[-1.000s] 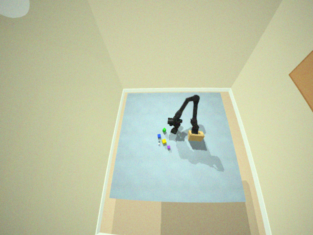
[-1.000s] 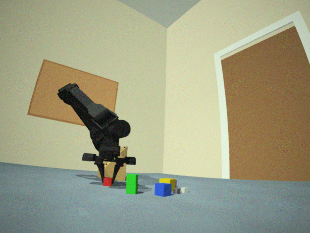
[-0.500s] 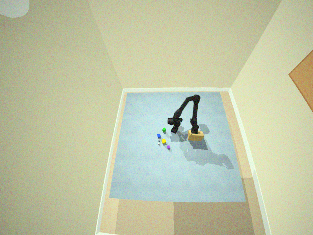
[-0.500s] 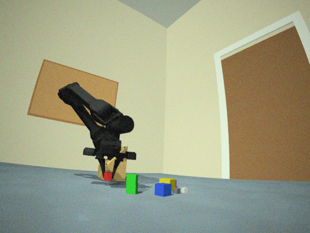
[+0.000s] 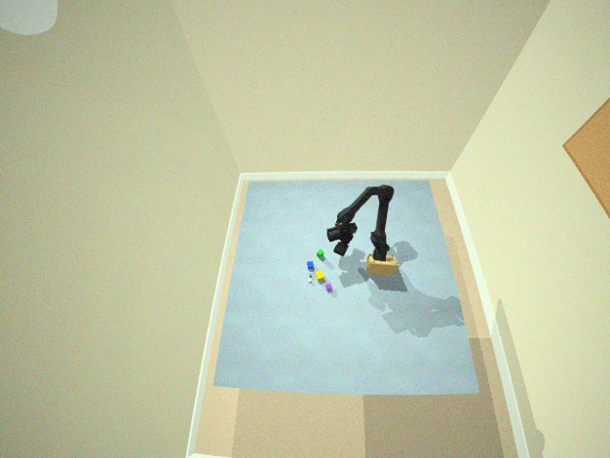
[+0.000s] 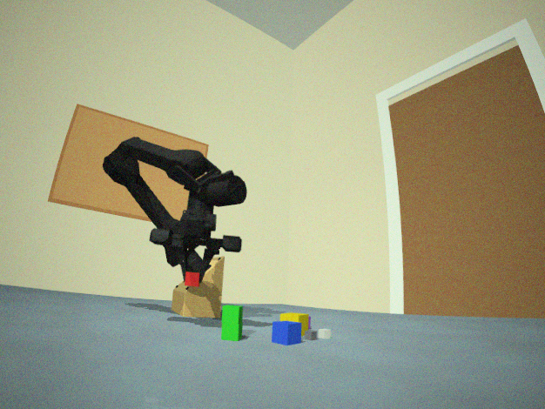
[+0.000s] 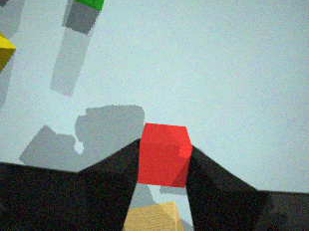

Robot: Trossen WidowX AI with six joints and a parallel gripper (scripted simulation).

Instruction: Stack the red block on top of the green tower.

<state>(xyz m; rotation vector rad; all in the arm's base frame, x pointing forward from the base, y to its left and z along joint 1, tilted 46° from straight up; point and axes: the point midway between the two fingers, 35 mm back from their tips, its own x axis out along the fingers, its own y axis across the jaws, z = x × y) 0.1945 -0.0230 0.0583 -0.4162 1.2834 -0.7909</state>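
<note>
The blue block lies 180 mm ahead of my gripper tip, 120 mm to the left of it and 70 mm below it. Also, from my gripper tip: red block (10 mm above); purple block (50 mm ahead, 230 mm to the left, 70 mm below); yellow block (110 mm ahead, 180 mm to the left, 70 mm below).
</note>
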